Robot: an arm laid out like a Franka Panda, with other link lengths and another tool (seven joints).
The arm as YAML. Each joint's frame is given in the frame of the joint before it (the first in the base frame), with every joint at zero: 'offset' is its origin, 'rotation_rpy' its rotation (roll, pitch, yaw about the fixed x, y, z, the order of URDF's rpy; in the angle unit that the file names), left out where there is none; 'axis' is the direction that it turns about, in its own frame. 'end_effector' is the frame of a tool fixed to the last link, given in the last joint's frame.
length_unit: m
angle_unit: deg
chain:
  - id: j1
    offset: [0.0, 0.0, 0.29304]
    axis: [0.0, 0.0, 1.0]
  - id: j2
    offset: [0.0, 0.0, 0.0]
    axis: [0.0, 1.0, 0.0]
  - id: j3
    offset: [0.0, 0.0, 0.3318]
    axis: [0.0, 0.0, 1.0]
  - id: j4
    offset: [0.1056, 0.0, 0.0]
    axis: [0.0, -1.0, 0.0]
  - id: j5
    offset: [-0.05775, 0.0, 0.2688]
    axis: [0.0, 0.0, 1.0]
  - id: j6
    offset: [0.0, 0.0, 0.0]
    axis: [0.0, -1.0, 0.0]
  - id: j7
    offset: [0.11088, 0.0, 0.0]
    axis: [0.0, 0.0, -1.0]
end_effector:
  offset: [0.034, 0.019, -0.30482]
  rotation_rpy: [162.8, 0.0, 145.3]
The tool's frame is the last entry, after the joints.
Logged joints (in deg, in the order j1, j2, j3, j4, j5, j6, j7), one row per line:
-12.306 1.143 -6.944 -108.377 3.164 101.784 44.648
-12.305 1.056 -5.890 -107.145 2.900 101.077 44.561
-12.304 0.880 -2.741 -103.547 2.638 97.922 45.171
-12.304 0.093 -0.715 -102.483 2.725 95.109 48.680
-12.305 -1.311 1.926 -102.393 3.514 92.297 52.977
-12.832 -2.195 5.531 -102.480 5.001 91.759 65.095
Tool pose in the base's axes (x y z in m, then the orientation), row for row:
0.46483 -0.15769 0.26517 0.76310 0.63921 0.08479 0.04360
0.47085 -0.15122 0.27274 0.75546 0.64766 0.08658 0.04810
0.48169 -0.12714 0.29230 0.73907 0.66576 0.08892 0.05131
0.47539 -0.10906 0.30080 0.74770 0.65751 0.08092 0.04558
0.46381 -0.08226 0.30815 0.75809 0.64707 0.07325 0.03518
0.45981 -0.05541 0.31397 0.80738 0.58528 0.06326 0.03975
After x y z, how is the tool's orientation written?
As a quaternion, x y z w.
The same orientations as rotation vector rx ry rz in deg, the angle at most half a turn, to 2 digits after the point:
133.67 111.97 14.85
131.97 113.14 15.12
128.85 116.07 15.50
130.82 115.04 14.16
133.48 113.93 12.90
141.76 102.77 11.11

